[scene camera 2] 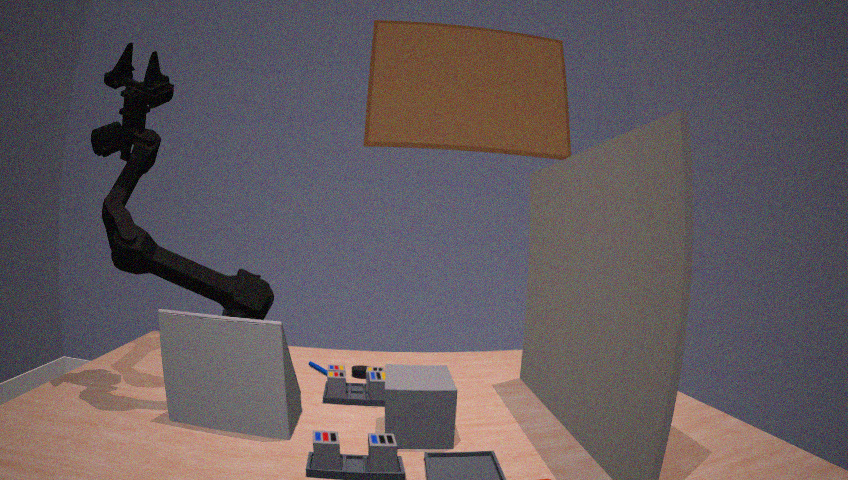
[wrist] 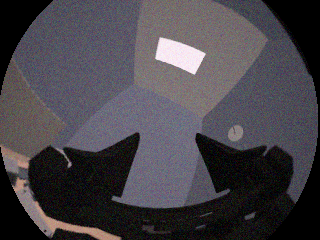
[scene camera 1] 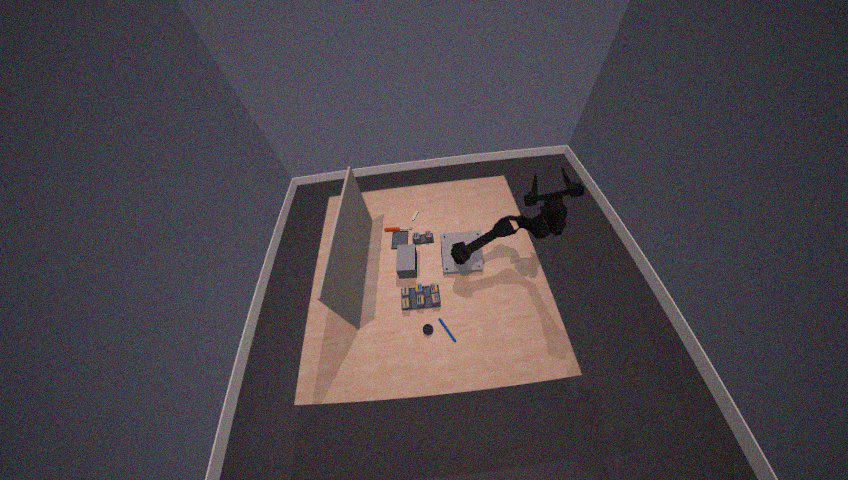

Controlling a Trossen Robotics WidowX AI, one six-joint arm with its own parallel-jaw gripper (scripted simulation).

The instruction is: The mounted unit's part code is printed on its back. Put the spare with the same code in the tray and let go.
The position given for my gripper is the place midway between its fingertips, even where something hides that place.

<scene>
My gripper [scene camera 2: 142, 47] is open, with nothing in its grasp. I also see a grey mounted unit [scene camera 2: 420, 400], a tall grey panel [scene camera 2: 611, 228] and a rack [scene camera 2: 356, 394].
My gripper shows as well in the wrist view [wrist: 168, 136] and in scene camera 1 [scene camera 1: 548, 170]. The tall grey panel shows as well in scene camera 1 [scene camera 1: 342, 284].
</scene>
